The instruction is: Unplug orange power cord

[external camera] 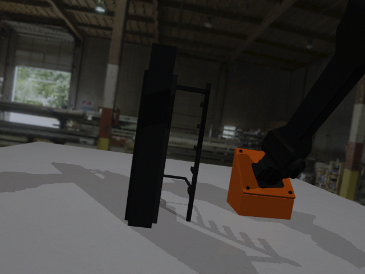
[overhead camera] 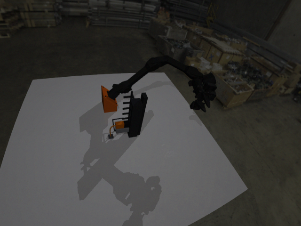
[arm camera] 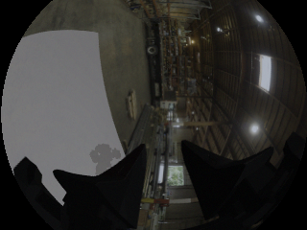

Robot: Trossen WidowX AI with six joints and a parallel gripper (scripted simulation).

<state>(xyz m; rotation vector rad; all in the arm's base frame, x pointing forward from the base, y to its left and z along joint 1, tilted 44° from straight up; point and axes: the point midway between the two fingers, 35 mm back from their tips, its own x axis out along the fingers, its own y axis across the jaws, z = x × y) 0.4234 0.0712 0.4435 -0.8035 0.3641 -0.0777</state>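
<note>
Right now the orange plug is 20 cm behind my gripper tip, 35 cm to the right of it and 21 cm below it. The rest, counted from my gripper tip: thin black ladder-like frame (28 cm behind, 28 cm to the right, 19 cm below).
</note>
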